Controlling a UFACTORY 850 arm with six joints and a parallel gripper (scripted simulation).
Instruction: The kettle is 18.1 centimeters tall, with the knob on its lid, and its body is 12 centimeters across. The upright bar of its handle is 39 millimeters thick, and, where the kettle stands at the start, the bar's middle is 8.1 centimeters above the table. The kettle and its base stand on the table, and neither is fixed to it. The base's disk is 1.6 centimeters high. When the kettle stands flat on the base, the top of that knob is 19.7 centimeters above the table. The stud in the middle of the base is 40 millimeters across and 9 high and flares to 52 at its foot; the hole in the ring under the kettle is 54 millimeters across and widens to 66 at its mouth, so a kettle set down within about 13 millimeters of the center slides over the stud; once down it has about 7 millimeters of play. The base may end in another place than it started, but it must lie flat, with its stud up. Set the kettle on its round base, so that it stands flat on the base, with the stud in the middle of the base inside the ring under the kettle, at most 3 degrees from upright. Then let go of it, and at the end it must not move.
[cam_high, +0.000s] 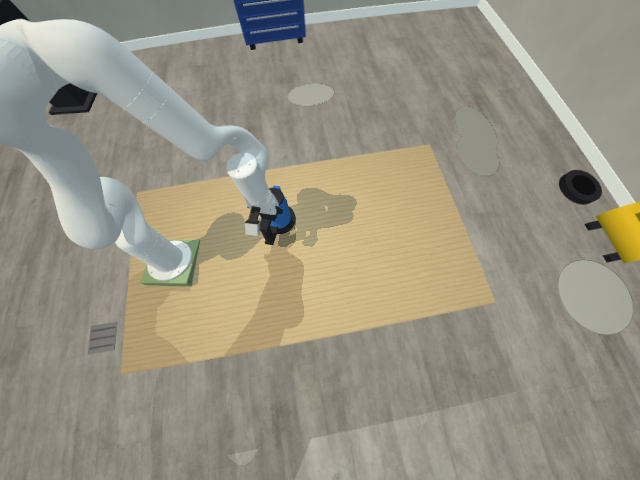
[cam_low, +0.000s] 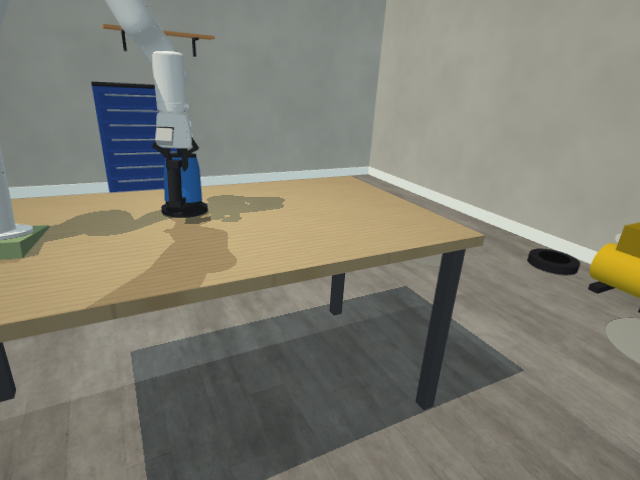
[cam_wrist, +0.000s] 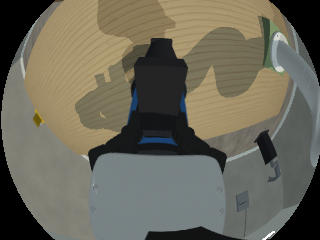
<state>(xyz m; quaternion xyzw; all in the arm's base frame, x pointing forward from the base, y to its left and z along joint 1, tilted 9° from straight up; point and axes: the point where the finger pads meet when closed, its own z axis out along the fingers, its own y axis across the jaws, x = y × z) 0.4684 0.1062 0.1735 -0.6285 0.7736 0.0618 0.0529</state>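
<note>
The blue kettle is 50 mm below my hand, 30 mm to the left of it and 10 mm ahead of it. From my hand the other things lie so: round black base 160 mm below, 60 mm to the left, 10 mm ahead.
</note>
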